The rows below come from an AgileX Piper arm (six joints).
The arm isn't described. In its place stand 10 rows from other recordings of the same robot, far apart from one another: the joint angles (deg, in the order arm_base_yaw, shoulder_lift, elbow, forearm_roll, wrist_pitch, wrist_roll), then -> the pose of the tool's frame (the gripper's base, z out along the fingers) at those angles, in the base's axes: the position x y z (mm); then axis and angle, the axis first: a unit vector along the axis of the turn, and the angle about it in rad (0 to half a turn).
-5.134 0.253 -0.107 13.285 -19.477 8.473 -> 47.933, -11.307, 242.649, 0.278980, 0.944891, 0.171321, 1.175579
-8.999 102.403 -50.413 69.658 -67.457 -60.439 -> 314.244, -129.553, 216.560, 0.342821, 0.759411, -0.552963, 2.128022
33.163 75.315 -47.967 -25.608 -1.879 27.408 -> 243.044, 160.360, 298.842, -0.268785, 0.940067, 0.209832, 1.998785
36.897 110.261 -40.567 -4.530 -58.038 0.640 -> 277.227, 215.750, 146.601, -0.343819, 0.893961, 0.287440, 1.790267
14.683 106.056 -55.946 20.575 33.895 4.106 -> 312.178, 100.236, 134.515, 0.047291, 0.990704, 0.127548, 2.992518
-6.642 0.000 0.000 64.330 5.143 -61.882 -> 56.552, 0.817, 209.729, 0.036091, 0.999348, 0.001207, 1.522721
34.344 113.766 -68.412 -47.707 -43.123 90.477 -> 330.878, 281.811, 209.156, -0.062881, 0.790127, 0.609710, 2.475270
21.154 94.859 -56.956 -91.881 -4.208 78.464 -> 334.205, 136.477, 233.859, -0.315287, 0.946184, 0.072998, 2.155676
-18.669 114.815 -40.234 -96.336 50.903 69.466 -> 251.293, -158.997, 84.724, 0.012561, 0.883756, -0.467780, 3.085794
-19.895 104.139 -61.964 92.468 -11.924 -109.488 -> 360.287, -150.363, 198.951, 0.074312, 0.966399, -0.246069, 2.348112
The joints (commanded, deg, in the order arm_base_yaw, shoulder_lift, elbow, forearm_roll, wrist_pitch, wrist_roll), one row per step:
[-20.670 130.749 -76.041 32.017 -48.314 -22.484]
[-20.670 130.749 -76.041 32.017 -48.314 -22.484]
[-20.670 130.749 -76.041 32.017 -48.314 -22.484]
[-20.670 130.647 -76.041 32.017 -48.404 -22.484]
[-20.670 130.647 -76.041 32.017 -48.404 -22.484]
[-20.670 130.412 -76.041 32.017 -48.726 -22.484]
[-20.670 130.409 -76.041 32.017 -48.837 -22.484]
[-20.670 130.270 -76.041 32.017 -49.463 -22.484]
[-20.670 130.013 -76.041 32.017 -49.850 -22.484]
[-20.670 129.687 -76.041 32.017 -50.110 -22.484]
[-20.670 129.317 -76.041 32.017 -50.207 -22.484]
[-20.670 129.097 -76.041 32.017 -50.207 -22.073]
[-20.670 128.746 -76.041 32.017 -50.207 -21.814]
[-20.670 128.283 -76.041 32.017 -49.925 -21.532]
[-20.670 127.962 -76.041 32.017 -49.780 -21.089]
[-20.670 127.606 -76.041 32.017 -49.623 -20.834]
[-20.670 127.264 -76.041 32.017 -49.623 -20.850]
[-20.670 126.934 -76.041 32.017 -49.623 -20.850]
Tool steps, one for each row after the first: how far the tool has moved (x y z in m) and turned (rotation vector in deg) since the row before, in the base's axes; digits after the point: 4 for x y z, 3 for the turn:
[0.0000 0.0000 0.0000 0.000 0.000 0.000]
[0.0000 0.0000 0.0000 0.000 0.000 0.000]
[0.0000 0.0000 0.0010 -0.097 -0.154 -0.031]
[0.0000 0.0000 0.0000 0.000 0.000 0.000]
[-0.0001 -0.0001 0.0024 -0.301 -0.430 -0.111]
[0.0000 -0.0001 0.0002 -0.076 -0.075 -0.038]
[-0.0002 -0.0003 0.0021 -0.472 -0.538 -0.216]
[-0.0002 -0.0002 0.0027 -0.352 -0.493 -0.134]
[-0.0002 -0.0001 0.0031 -0.290 -0.475 -0.091]
[-0.0001 0.0000 0.0032 -0.196 -0.410 -0.034]
[-0.0001 0.0000 0.0018 0.214 -0.495 -0.017]
[-0.0001 0.0000 0.0029 0.060 -0.511 -0.010]
[-0.0001 0.0002 0.0034 0.224 -0.447 0.092]
[-0.0001 0.0001 0.0024 0.298 -0.516 0.039]
[-0.0001 0.0001 0.0027 0.160 -0.409 0.050]
[-0.0002 0.0001 0.0028 -0.132 -0.309 0.000]
[-0.0002 0.0001 0.0027 -0.116 -0.309 0.000]

